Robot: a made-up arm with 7 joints.
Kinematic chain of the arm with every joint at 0, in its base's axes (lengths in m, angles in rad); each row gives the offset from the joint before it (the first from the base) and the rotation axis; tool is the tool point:
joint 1: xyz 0 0 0.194 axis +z
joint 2: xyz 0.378 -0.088 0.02 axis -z
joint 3: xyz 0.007 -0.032 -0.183 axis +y
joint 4: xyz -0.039 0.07 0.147 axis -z
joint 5: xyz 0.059 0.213 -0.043 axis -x
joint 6: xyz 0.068 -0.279 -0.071 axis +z
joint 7: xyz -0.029 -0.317 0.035 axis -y
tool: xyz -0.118 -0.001 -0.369
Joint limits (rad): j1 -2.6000..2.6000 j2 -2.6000..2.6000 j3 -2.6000..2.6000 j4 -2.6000..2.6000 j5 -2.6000..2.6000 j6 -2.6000..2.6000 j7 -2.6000..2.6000
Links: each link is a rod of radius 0.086 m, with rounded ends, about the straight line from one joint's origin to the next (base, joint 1, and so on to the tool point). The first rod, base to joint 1, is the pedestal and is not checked.
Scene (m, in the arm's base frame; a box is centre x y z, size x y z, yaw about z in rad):
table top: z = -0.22
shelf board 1: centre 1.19 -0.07 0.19 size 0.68 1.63 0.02 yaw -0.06
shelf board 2: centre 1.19 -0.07 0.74 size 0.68 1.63 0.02 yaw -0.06
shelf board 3: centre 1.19 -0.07 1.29 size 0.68 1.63 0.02 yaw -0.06
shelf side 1: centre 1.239 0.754 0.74 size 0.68 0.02 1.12 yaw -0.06
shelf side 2: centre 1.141 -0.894 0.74 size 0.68 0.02 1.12 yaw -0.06
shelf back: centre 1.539 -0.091 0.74 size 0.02 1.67 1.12 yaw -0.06
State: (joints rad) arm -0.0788 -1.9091 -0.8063 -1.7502 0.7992 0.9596 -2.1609
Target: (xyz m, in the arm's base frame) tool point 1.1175 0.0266 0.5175
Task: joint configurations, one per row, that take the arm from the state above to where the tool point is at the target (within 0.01 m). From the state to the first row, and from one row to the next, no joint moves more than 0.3 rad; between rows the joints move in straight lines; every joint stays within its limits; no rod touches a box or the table.
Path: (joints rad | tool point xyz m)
1: 0.1411 -2.1137 -0.7620 -1.8128 0.9484 0.8889 -2.1367 | 0.6135 -0.6706 0.5512
2: 0.3610 -2.3183 -0.7177 -1.8754 1.0976 0.8182 -2.1125 | 0.9424 -0.4047 0.5359
3: 0.5810 -2.5229 -0.6734 -1.9379 1.2467 0.7475 -2.0883 | 1.1175 0.0266 0.5175

